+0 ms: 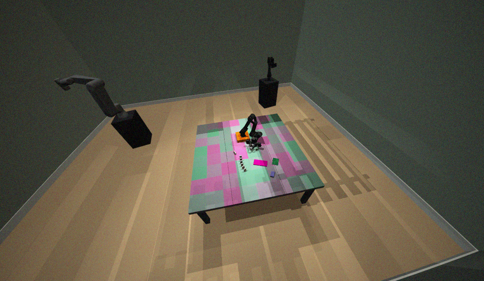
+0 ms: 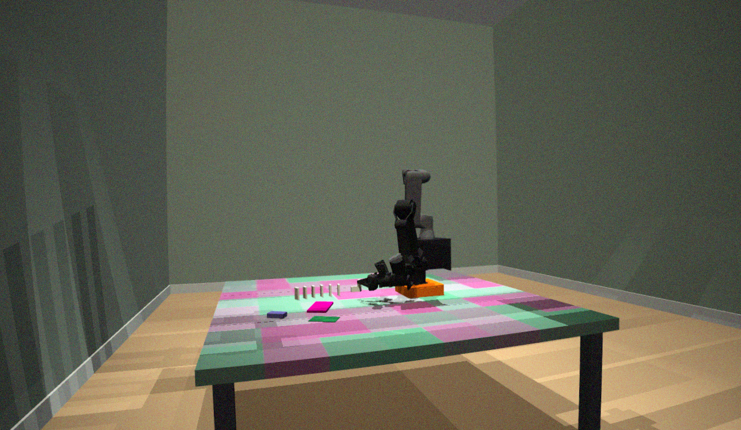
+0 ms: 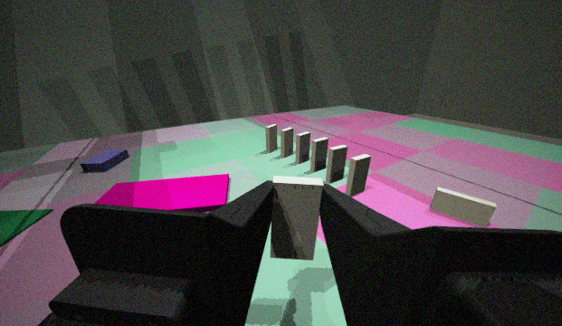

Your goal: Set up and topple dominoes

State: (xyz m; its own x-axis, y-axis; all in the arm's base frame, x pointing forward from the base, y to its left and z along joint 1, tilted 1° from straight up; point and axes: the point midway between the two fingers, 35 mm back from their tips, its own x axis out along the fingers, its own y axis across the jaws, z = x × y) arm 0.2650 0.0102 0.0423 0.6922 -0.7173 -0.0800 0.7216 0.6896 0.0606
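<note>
My gripper tip is 180 mm short of the magenta slab, 80 mm above it and 40 mm to the right of it. The rest, counted from my gripper tip: purple block: 360 mm ahead, 80 mm to the left, 70 mm below; green flat piece: 230 mm ahead, 200 mm to the left, 80 mm below.
</note>
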